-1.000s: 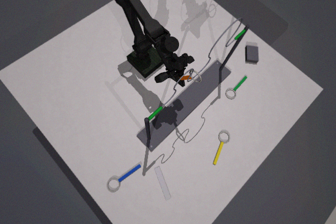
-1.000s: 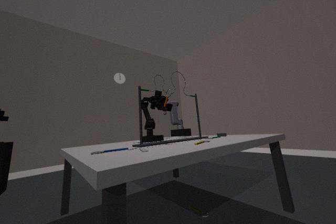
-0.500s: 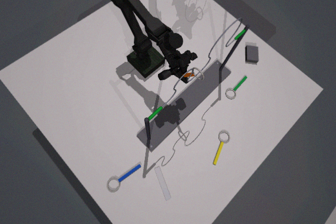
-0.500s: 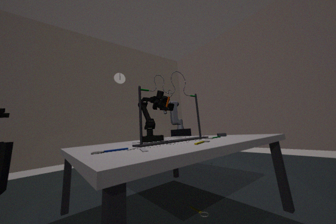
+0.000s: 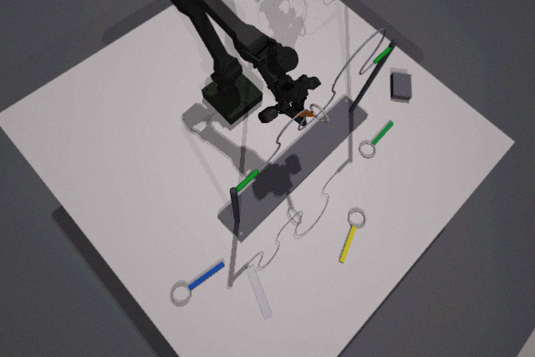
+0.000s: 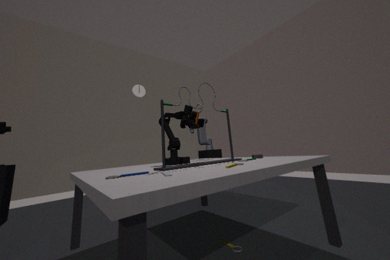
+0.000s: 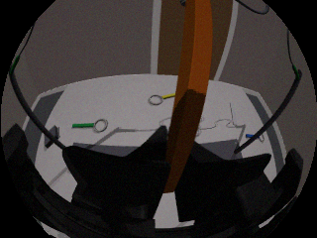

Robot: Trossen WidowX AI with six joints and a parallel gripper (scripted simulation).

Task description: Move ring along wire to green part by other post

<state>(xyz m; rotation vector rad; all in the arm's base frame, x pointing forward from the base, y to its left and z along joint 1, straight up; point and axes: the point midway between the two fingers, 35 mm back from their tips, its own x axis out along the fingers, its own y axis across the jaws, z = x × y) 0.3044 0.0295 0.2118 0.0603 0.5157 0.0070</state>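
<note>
The orange-handled ring lies 1 cm ahead of my gripper tip, 1 cm to the right of it and 9 cm above it. Round my gripper tip: green-handled ring (14 cm ahead, 27 cm to the left, 24 cm below); pale flat strip (26 cm ahead, 37 cm to the right, 24 cm below); yellow-handled ring (31 cm ahead, 2 cm to the right, 24 cm below).
</note>
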